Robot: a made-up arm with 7 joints.
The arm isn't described. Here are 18 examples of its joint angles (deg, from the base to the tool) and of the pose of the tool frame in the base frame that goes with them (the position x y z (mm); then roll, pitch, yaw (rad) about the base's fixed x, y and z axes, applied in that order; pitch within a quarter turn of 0, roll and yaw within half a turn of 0).
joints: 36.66 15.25 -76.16 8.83 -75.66 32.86 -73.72
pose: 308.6 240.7 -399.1 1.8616 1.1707 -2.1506
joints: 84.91 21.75 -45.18 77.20 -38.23 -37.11 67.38
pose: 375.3 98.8 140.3 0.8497 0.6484 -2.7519
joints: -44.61 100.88 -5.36 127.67 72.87 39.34 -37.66
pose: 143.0 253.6 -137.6 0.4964 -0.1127 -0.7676
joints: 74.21 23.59 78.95 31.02 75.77 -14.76 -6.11
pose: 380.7 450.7 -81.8 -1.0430 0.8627 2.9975
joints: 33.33 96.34 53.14 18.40 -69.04 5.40 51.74
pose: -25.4 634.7 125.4 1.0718 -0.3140 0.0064
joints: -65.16 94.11 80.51 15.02 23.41 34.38 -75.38
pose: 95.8 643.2 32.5 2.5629 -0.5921 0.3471
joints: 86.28 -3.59 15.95 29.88 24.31 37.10 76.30
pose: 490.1 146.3 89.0 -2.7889 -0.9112 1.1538
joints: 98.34 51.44 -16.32 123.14 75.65 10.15 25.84
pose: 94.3 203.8 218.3 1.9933 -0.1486 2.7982
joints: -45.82 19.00 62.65 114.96 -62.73 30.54 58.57
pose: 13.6 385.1 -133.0 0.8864 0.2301 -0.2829
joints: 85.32 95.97 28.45 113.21 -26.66 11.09 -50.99
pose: -109.7 294.3 213.1 -1.6979 -0.0157 -0.9764
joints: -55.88 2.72 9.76 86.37 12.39 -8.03 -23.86
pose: -90.7 197.9 -360.6 0.4868 -0.7005 0.1971
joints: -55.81 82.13 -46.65 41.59 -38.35 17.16 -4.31
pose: -86.3 573.3 -197.4 -0.7417 0.6239 -2.6189
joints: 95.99 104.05 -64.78 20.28 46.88 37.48 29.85
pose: -48.4 646.3 32.3 -0.0658 -1.0302 1.1485
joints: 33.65 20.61 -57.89 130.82 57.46 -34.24 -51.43
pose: 167.3 25.9 -68.5 -2.0973 -0.3877 1.5708
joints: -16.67 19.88 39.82 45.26 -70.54 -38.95 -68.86
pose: 23.8 399.8 -399.4 2.0717 -0.2520 -1.1976
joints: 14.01 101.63 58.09 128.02 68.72 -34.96 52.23
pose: 56.5 214.6 206.7 1.2351 0.3504 2.9883
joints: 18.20 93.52 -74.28 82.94 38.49 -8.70 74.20
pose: 133.7 451.1 -189.7 -0.6882 -0.3498 -1.0158
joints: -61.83 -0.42 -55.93 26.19 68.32 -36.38 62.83
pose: -401.7 46.5 -285.8 -1.1529 0.2393 0.4468
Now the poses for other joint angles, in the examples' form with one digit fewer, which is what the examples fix.
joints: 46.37 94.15 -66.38 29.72 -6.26 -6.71 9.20
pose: 92 632 -18 1.219 0.415 -0.622
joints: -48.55 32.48 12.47 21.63 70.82 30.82 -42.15
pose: -247 426 -339 1.318 0.091 1.267
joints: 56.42 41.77 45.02 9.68 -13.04 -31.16 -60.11
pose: 318 506 -175 -1.687 -1.273 -2.616
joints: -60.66 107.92 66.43 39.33 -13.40 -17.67 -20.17
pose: 276 533 82 2.006 0.305 -1.243
